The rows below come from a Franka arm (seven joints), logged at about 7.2 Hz.
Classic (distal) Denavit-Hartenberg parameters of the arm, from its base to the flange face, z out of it. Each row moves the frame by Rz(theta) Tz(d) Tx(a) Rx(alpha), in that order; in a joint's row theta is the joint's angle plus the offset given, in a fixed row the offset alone. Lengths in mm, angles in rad.
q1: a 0; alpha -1.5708; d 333; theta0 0
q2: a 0; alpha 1.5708; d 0; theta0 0
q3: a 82.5; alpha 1.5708; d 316; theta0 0
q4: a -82.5; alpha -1.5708; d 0; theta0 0
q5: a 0; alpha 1.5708; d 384; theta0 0
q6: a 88; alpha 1.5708; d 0; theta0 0
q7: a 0; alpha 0; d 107; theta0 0
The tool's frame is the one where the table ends.
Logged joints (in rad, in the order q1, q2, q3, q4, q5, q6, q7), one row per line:
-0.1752 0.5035 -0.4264 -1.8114 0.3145 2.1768 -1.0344
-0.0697 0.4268 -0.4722 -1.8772 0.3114 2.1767 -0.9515
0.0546 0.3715 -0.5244 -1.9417 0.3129 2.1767 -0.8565
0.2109 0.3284 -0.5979 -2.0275 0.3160 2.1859 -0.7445
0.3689 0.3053 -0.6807 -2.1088 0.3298 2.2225 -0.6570
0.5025 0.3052 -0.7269 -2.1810 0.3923 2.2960 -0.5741
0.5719 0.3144 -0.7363 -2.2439 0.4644 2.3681 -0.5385
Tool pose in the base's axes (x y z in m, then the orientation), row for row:
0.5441 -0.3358 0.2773 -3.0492 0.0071 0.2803
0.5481 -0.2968 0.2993 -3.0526 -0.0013 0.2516
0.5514 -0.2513 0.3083 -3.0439 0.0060 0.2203
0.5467 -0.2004 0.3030 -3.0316 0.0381 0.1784
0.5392 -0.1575 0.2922 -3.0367 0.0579 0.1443
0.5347 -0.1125 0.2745 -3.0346 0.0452 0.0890
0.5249 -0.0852 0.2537 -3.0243 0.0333 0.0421
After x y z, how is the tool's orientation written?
As angles about the fixed x, y, z axes (roll, pitch, yaw), in radians.
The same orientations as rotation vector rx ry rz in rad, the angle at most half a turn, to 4 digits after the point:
-3.0211 -0.4257 0.0304
-3.0290 -0.3832 0.0151
-3.0266 -0.3343 0.0254
-3.0228 -0.2672 0.0725
-3.0320 -0.2145 0.0993
-3.0330 -0.1314 0.0758
-3.0240 -0.0607 0.0541

